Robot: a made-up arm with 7 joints.
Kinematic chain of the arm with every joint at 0, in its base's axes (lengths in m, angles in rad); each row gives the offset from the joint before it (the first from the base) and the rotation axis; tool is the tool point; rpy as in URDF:
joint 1: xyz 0 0 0.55 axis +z
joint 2: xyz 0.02 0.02 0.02 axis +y
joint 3: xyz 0 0.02 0.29 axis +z
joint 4: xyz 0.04 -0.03 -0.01 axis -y
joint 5: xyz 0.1 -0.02 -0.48 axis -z
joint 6: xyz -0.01 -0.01 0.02 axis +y
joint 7: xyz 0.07 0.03 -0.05 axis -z
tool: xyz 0 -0.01 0.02 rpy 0.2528 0.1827 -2.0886
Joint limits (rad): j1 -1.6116..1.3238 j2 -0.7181..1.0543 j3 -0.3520..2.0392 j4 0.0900..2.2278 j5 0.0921..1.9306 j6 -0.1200..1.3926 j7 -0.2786..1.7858
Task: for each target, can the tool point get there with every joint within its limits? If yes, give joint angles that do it. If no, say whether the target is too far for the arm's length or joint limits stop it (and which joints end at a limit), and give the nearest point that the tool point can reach.
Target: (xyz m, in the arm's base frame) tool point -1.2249 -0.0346 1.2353
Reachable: no: too far | nearest point -0.6859 -0.0194 1.0018 | short by 0.588 m
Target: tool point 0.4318 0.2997 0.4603
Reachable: yes | joints -0.7643 0.8169 1.3634 0.7936 1.0948 1.0891 0.8821
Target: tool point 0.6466 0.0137 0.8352
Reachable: yes | joints -1.2121 0.7861 1.7034 1.4897 0.2916 1.2393 1.5759
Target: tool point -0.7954 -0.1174 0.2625
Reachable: no: joint limits stop it (at a limit: joint 1, joint 2, joint 3, joint 6, joint 7) | nearest point -0.5803 -0.0694 0.4861 | short by 0.314 m
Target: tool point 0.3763 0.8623 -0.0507
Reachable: no: too far | nearest point 0.2626 0.6018 0.2639 | short by 0.424 m
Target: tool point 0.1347 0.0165 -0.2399
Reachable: no: joint limits stop it (at a limit: joint 2, joint 5, joint 7) | nearest point 0.1949 0.0239 0.1287 | short by 0.374 m
